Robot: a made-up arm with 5 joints. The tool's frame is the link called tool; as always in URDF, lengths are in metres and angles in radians.
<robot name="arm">
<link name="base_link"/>
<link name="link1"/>
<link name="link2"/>
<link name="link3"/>
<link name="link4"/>
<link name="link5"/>
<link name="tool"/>
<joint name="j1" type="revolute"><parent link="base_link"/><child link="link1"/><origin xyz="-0.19 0.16 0.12" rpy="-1.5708 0 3.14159"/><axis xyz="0 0 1"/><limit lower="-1.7" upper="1.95" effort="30" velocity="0.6"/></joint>
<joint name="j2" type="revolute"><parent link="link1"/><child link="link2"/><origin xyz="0.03 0.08 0" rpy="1.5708 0 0"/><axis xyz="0 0 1"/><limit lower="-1.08" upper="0.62" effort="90" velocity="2.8"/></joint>
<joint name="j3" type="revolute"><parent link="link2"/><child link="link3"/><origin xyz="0.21 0.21 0.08" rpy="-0.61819 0.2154 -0.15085"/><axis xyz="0 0 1"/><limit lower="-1.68" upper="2.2" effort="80" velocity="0.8"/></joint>
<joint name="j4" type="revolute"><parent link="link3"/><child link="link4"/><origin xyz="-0.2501 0.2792 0.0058" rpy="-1.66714 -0.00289 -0.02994"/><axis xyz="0 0 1"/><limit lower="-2.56" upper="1.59" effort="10" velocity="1.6"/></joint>
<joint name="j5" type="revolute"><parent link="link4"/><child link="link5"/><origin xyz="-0.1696 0.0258 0.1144" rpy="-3.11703 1.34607 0"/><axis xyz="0 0 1"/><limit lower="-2.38" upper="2.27" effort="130" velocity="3.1"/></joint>
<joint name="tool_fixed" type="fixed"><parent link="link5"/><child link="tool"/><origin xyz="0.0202 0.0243 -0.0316" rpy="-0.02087 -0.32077 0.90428"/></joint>
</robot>
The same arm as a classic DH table. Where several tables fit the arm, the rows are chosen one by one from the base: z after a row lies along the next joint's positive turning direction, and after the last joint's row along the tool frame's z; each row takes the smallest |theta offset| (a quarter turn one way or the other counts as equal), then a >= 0, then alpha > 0; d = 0 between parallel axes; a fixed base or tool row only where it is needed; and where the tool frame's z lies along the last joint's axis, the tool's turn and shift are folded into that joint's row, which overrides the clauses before.
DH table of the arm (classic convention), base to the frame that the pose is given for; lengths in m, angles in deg. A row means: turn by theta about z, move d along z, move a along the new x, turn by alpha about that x. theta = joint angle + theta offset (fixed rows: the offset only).
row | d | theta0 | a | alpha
base (fixed) | 0.1200 | 0.00 | -0.1900 | 90.00
j1 | -0.1600 | 0.00 | -0.0300 | -90.00
j2 | -0.3680 | -25.37 | -0.0998 | 37.24
j3 | 0.4943 | 18.95 | 0.2584 | 95.52
j4 | 0.4261 | 88.39 | -0.0215 | 102.87
j5 | 0.2378 | 47.70 | 0.0012 | -18.42
tool (fixed) | -0.0999 | -86.40 | 0.0000 | 0.00
Joint limits (deg, base to tool): -97.40..111.73 -61.88..35.52 -96.26..126.05 -146.68..91.10 -136.36..130.06

